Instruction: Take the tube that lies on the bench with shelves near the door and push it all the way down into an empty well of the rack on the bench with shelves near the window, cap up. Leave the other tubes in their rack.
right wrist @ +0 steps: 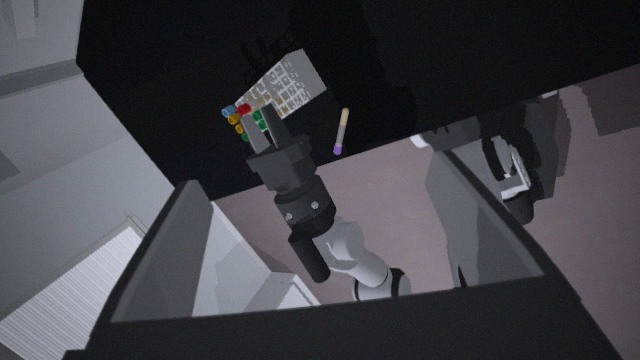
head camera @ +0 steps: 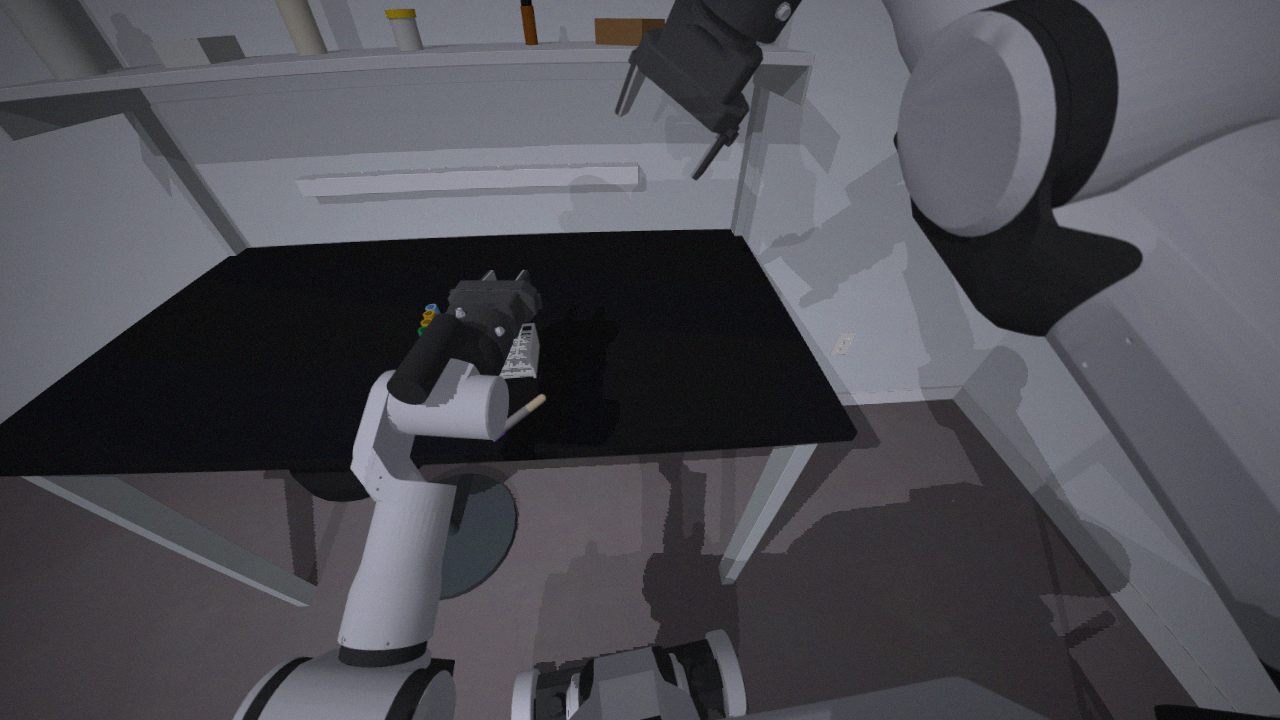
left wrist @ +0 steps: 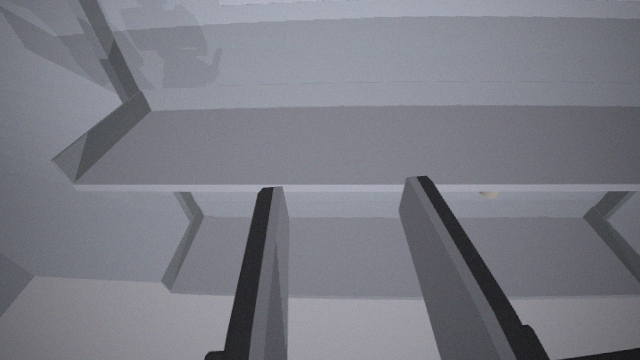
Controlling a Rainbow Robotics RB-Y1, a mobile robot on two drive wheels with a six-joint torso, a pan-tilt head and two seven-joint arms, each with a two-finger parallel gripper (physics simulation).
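Places are measured from the robot's base along level axes (x down, y back, z left), in metres.
Pixels of known places: left gripper, between the fingertips: [right wrist: 254, 111] [head camera: 509, 275] [left wrist: 344, 198]; right gripper, between the fingertips: [right wrist: 316, 181] [head camera: 658, 144].
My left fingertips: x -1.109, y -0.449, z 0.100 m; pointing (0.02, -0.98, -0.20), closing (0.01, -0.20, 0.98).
Observation:
Behind a point stands the place of what it marks.
The purple-capped tube [head camera: 523, 416] {y -0.321, x -0.925, z 0.111 m} [right wrist: 341, 131] {y -0.327, x -0.931, z 0.113 m} appears to lie on the black bench [head camera: 716, 358] {y -0.409, x -0.914, z -0.248 m} [right wrist: 165, 100] {y -0.708, x -0.914, z 0.619 m} near its front edge, cap end toward the edge; my left arm partly hides it in the head view. The white rack [head camera: 522, 360] {y -0.435, x -0.944, z 0.113 m} [right wrist: 311, 75] {y -0.453, x -0.938, z 0.091 m} stands farther in, with tubes capped blue, yellow, green and red at one end. My left gripper [head camera: 507, 274] {y -0.449, x -1.109, z 0.100 m} [left wrist: 344, 198] {y -0.449, x -1.109, z 0.100 m} [right wrist: 254, 111] {y -0.449, x -1.109, z 0.100 m} is partly open and empty, and overlaps the rack in the head and right wrist views. My right gripper [head camera: 657, 144] {y -0.375, x -1.300, z -0.111 m} is wide open and empty, high above the bench.
A shelf [head camera: 483, 59] {y -0.719, x -1.361, z 0.110 m} [left wrist: 350, 145] {y -0.839, x -1.352, z 0.088 m} runs above the back of the bench, holding a white jar with a yellow lid [head camera: 405, 29] {y -0.842, x -1.403, z 0.253 m}, an orange bottle [head camera: 529, 25] {y -0.877, x -1.402, z 0.035 m} and a brown box [head camera: 622, 32] {y -0.805, x -1.391, z -0.134 m}. A round stool [head camera: 487, 537] {y -0.526, x -0.030, z 0.434 m} stands under the front edge. A wall is at the right.

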